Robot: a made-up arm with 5 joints.
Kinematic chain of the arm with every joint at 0, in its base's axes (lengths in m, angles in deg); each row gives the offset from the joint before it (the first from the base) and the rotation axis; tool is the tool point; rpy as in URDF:
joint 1: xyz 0 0 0.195 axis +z
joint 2: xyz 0 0 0 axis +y
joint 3: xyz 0.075 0 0.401 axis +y
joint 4: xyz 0.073 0 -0.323 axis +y
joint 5: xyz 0.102 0 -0.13 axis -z
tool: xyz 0 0 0 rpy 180 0 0
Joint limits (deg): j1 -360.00..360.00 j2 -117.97..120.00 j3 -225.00..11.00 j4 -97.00..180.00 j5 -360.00..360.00
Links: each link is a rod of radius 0.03 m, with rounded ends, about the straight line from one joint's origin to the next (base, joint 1, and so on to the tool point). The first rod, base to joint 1, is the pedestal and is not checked.
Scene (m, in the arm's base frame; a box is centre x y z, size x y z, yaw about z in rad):
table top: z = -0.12
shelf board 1: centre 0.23 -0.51 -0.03 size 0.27 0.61 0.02 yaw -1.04
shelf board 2: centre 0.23 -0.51 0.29 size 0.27 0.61 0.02 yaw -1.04
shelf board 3: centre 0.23 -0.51 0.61 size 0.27 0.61 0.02 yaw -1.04
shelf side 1: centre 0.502 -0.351 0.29 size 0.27 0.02 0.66 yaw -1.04
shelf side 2: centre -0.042 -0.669 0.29 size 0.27 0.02 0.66 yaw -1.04
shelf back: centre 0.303 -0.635 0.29 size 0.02 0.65 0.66 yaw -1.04
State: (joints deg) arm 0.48 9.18 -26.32 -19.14 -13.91
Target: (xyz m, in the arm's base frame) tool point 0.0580 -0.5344 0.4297
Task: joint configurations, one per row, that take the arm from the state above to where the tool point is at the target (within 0.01 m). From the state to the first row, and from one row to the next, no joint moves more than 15 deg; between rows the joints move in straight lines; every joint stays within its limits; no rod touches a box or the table.
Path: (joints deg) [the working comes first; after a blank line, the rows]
Joints at the target: -83.81 4.59 -46.18 -22.22 -13.91
Straight joint move there: touches shelf board 2, shelf side 1.

1: -9.80 -3.31 -32.61 -31.10 -16.06
2: -20.09 -15.80 -38.90 -43.05 -18.20
3: -30.37 -28.29 -45.19 -55.01 -20.35
4: -40.66 -40.78 -51.48 -66.97 -22.49
5: -54.20 -34.67 -44.35 -56.20 -20.35
6: -67.74 -28.57 -37.22 -45.42 -18.20
7: -81.28 -22.46 -30.09 -34.65 -16.06
8: -94.82 -16.36 -22.96 -23.88 -13.91
9: -89.31 -5.88 -34.57 -23.05 -13.91
10: -83.81 4.59 -46.18 -22.22 -13.91

